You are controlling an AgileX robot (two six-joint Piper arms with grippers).
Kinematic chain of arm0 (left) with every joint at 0, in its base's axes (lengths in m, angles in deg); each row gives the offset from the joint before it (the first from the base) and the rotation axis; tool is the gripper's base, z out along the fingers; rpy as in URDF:
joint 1: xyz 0 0 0.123 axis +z
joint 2: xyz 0 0 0 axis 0.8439 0.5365 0
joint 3: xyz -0.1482 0.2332 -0.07 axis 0.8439 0.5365 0
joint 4: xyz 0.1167 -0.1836 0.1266 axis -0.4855 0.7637 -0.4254
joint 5: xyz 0 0 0 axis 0.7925 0.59 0.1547
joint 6: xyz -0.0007 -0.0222 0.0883 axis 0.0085 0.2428 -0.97
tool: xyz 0 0 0 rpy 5.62 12.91 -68.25
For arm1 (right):
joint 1: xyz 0 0 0.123 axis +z
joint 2: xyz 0 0 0 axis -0.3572 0.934 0
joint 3: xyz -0.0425 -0.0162 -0.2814 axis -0.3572 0.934 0
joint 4: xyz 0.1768 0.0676 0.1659 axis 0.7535 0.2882 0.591
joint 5: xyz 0 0 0 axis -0.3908 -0.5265 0.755
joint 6: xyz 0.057 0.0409 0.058 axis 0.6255 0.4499 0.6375
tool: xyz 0 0 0 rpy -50.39 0.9 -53.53
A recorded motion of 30 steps. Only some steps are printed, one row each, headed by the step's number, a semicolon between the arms.
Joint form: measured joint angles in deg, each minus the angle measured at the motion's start. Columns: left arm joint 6, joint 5, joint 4, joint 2, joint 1, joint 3; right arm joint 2, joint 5, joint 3, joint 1, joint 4, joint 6.
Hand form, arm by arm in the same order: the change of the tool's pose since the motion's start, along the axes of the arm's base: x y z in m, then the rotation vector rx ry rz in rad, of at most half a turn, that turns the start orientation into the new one. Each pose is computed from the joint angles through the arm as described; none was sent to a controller.
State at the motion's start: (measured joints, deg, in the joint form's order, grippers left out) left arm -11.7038 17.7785 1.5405 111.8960 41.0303 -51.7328; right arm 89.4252 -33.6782 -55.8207 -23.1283 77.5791 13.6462
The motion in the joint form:
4: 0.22 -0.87 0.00 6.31 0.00 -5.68; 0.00 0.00 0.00 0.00 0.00 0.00
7: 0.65 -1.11 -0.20 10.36 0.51 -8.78; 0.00 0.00 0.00 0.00 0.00 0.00
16: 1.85 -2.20 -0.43 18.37 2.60 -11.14; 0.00 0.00 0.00 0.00 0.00 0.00
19: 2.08 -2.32 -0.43 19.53 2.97 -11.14; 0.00 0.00 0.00 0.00 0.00 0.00
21: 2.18 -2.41 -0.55 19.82 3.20 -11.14; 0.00 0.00 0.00 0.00 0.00 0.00
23: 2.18 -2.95 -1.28 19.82 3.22 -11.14; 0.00 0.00 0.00 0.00 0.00 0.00
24: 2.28 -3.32 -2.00 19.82 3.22 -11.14; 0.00 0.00 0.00 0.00 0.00 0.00
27: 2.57 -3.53 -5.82 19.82 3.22 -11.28; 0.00 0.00 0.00 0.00 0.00 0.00
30: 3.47 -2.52 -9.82 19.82 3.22 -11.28; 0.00 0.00 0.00 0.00 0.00 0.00
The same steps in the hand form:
4: 0.0281 -0.0085 -0.0079 -0.0059 -0.0021 -0.0018; 0.0000 0.0000 0.0000 0.0000 0.0000 0.0000
7: 0.0456 -0.0103 -0.0182 -0.0071 0.0119 0.0045; 0.0000 0.0000 0.0000 0.0000 0.0000 0.0000
16: 0.0714 -0.0023 -0.0609 -0.0049 0.0957 0.0374; 0.0000 0.0000 0.0000 0.0000 0.0000 0.0000
19: 0.0739 -0.0002 -0.0691 -0.0045 0.1147 0.0440; 0.0000 0.0000 0.0000 0.0000 0.0000 0.0000
21: 0.0747 0.0012 -0.0711 -0.0041 0.1184 0.0466; 0.0000 0.0000 0.0000 0.0000 0.0000 0.0000
23: 0.0746 0.0005 -0.0703 0.0020 0.1073 0.0374; 0.0000 0.0000 0.0000 0.0000 0.0000 0.0000
24: 0.0744 -0.0002 -0.0698 0.0074 0.0997 0.0283; 0.0000 0.0000 0.0000 0.0000 0.0000 0.0000
27: 0.0734 -0.0039 -0.0694 0.0498 0.0838 -0.0157; 0.0000 0.0000 0.0000 0.0000 0.0000 0.0000
30: 0.0717 -0.0071 -0.0718 0.0936 0.0934 -0.0571; 0.0000 0.0000 0.0000 0.0000 0.0000 0.0000

